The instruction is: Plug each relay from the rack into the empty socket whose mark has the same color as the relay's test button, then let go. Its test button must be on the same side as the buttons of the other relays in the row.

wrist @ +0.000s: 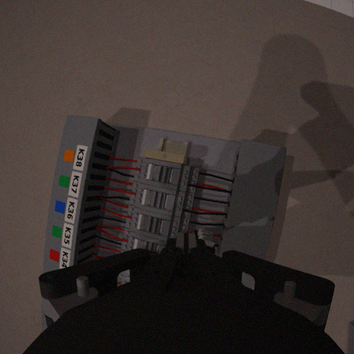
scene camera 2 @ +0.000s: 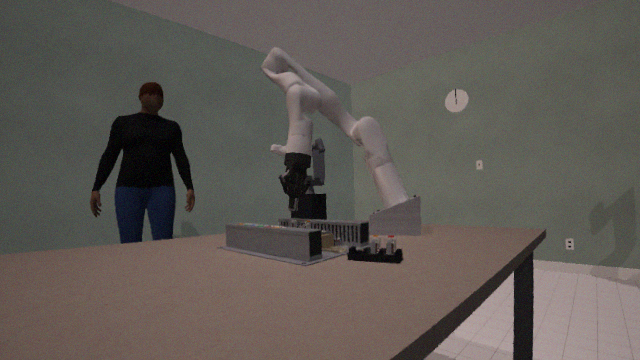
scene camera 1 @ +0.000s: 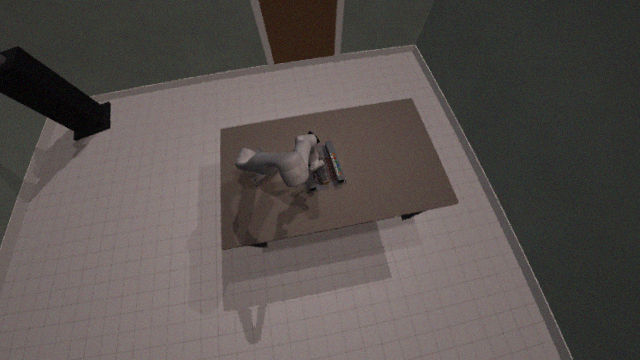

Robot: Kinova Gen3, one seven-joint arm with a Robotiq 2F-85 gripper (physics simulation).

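Where they show: gripper, fingertip midpoint: [scene camera 2: 292, 210] [scene camera 1: 316, 170]; arm's base, link origin: [scene camera 2: 397, 203].
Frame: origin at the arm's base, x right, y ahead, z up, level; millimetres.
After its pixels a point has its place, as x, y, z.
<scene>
My gripper [scene camera 2: 293, 206] {182, 362, -5} [wrist: 185, 244] is shut and empty above the socket panel. A small pale relay [wrist: 206, 234] lies tilted over the wires, right of the socket row, beside the fingertips and partly hidden. The black rack [scene camera 2: 367, 257] {-94, 476, -88} holds two upright relays, one with an orange button [scene camera 2: 375, 245] {-110, 470, -64} and one with a red button [scene camera 2: 391, 246] {-141, 466, -65}. In the wrist view the row of sockets [wrist: 156, 197] runs down under the gripper. Marks on the left duct are orange K38 [wrist: 69, 155], green K37 [wrist: 64, 181], blue K36 [wrist: 60, 206], green K35 [wrist: 57, 230] and red K34 [wrist: 54, 255].
The marked duct [scene camera 1: 330, 150] {74, 507, -34} [scene camera 2: 270, 241] {115, 528, -63} and the plain duct [scene camera 2: 357, 234] {-13, 352, -63} [wrist: 255, 190] flank the sockets. A beige end block [wrist: 167, 156] closes the row. Red and black wires run to both ducts. A small dark object [scene camera 1: 313, 135] shows beside the arm. A person [scene camera 2: 150, 150] stands beyond the table [scene camera 2: 225, 305] {-39, 777, -96}.
</scene>
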